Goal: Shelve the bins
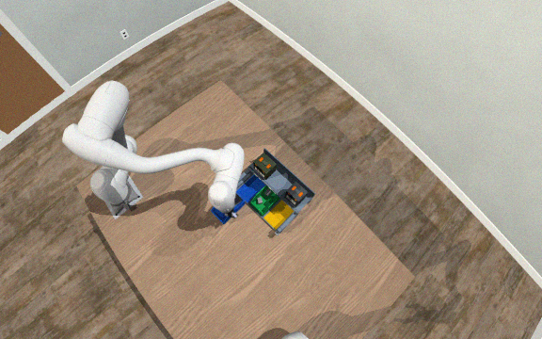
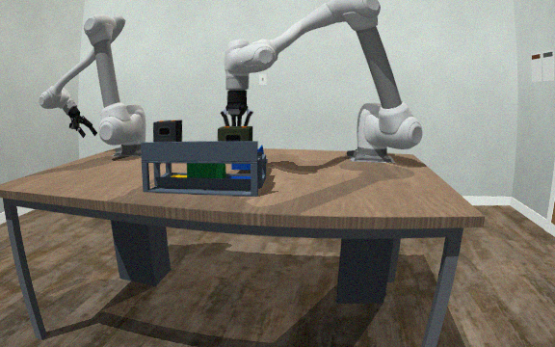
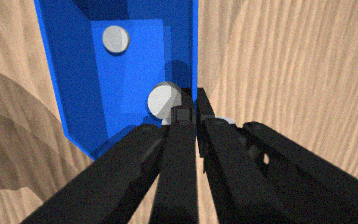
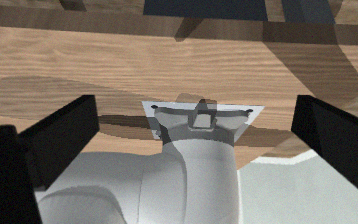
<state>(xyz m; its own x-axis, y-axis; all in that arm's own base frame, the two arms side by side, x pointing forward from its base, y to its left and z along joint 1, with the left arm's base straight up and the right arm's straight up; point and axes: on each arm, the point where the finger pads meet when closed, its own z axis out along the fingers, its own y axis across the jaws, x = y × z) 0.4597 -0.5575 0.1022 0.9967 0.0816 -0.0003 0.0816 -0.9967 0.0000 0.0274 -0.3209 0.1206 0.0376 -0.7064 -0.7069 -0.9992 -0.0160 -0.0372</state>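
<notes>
Now: left hand 50 mm to the right of the blue bin, 40 mm above it and 20 mm short of it. Round my left hand: grey shelf (240 mm ahead, 50 mm to the right, 30 mm below); green bin (220 mm ahead, 60 mm below, 50 mm to the right); round part (60 mm below, 20 mm to the left, 10 mm behind).
</notes>
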